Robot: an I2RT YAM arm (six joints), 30 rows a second.
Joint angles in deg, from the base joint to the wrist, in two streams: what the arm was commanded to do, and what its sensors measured. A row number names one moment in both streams.
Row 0, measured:
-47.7, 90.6, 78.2, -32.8, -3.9, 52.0
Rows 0 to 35, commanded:
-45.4, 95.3, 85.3, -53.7, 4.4, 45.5
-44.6, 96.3, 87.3, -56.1, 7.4, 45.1
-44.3, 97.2, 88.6, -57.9, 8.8, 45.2
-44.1, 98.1, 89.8, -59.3, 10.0, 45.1
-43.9, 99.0, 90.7, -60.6, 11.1, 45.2
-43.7, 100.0, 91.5, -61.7, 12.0, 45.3
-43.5, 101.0, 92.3, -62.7, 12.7, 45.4
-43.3, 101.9, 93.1, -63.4, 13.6, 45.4
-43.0, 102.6, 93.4, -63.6, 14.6, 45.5
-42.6, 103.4, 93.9, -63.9, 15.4, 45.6
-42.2, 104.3, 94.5, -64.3, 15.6, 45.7
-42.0, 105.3, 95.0, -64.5, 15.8, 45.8
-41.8, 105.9, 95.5, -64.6, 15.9, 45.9
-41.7, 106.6, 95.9, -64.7, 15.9, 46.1
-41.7, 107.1, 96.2, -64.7, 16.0, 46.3
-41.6, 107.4, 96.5, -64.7, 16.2, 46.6
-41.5, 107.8, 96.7, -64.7, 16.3, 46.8
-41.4, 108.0, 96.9, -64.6, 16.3, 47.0
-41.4, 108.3, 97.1, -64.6, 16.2, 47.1
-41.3, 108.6, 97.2, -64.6, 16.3, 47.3
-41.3, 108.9, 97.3, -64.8, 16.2, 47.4
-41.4, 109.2, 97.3, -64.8, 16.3, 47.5
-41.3, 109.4, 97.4, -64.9, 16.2, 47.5
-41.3, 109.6, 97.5, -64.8, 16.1, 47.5
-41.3, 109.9, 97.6, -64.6, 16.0, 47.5
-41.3, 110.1, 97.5, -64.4, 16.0, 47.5
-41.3, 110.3, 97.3, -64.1, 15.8, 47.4
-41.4, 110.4, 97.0, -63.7, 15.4, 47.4
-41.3, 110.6, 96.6, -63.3, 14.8, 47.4
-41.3, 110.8, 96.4, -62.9, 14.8, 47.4
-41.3, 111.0, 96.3, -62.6, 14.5, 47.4
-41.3, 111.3, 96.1, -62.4, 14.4, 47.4
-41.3, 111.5, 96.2, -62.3, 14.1, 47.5
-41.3, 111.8, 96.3, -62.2, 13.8, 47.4
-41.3, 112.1, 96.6, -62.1, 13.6, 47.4
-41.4, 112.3, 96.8, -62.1, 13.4, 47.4
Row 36, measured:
-41.0, 107.7, 98.2, -61.7, 14.7, 46.7
